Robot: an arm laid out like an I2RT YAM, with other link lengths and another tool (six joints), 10 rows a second.
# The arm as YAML. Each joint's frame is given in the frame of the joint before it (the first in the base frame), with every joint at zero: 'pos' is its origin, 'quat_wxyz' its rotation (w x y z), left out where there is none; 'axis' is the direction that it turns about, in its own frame. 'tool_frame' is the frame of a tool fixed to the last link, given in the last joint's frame.
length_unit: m
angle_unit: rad
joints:
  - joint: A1
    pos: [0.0, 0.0, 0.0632]
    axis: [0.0, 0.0, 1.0]
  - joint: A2
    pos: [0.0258, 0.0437, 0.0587]
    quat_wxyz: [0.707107, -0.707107, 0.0, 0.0]
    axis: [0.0, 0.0, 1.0]
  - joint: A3
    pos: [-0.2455, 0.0, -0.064]
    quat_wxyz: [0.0, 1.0, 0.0, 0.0]
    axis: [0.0, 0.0, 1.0]
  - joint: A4
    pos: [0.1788, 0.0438, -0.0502]
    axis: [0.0, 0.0, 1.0]
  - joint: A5
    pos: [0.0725, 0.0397, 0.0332]
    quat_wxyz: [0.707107, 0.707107, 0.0, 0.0]
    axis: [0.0, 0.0, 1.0]
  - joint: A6
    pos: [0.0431, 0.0, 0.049]
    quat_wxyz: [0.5, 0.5, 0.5, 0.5]
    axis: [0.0, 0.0, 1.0]
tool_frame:
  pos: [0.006, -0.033, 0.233]
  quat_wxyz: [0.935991, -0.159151, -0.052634, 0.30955]
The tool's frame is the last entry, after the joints.
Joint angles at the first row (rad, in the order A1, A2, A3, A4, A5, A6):
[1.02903 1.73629 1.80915 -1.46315 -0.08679 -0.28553]
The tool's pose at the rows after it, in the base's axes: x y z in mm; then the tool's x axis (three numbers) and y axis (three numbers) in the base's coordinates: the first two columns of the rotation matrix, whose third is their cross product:
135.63 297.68 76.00 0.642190 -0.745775 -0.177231 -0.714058 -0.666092 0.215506
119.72 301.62 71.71 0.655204 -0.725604 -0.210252 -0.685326 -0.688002 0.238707
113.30 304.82 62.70 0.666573 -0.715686 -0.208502 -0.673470 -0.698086 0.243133
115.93 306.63 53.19 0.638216 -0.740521 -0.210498 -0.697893 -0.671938 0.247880
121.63 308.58 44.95 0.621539 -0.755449 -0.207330 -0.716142 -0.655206 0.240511
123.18 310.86 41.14 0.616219 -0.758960 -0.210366 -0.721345 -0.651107 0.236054
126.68 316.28 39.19 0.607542 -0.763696 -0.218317 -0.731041 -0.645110 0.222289
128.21 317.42 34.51 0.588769 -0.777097 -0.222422 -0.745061 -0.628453 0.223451
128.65 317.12 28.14 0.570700 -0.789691 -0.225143 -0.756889 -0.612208 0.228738
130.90 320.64 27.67 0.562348 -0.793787 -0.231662 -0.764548 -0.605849 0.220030
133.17 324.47 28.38 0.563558 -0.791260 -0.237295 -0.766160 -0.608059 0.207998
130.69 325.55 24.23 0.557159 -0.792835 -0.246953 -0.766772 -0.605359 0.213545
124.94 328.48 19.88 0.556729 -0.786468 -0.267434 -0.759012 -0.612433 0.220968
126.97 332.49 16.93 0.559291 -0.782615 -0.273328 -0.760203 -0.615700 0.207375
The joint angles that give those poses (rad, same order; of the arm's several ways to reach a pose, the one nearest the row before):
[1.03092 1.73629 1.76452 -1.43149 -0.13104 -0.29737]
[1.04316 1.73628 1.73625 -1.41849 -0.17300 -0.30726]
[1.06756 1.73628 1.68823 -1.37390 -0.17147 -0.29926]
[1.06909 1.73741 1.63785 -1.31972 -0.16918 -0.25959]
[1.06642 1.73740 1.59165 -1.26399 -0.16003 -0.23860]
[1.06641 1.73819 1.56922 -1.23429 -0.16003 -0.23099]
[1.06640 1.73895 1.55167 -1.19805 -0.16003 -0.21765]
[1.06643 1.73935 1.52536 -1.16714 -0.16003 -0.19359]
[1.06641 1.73935 1.49140 -1.13356 -0.16079 -0.17148]
[1.06680 1.73933 1.48295 -1.11255 -0.16079 -0.15926]
[1.06640 1.73934 1.47993 -1.09616 -0.16079 -0.15928]
[1.06681 1.73935 1.45516 -1.07138 -0.17109 -0.15163]
[1.06681 1.73932 1.42462 -1.03973 -0.19474 -0.15239]
[1.06754 1.73934 1.40056 -1.00078 -0.19437 -0.15241]

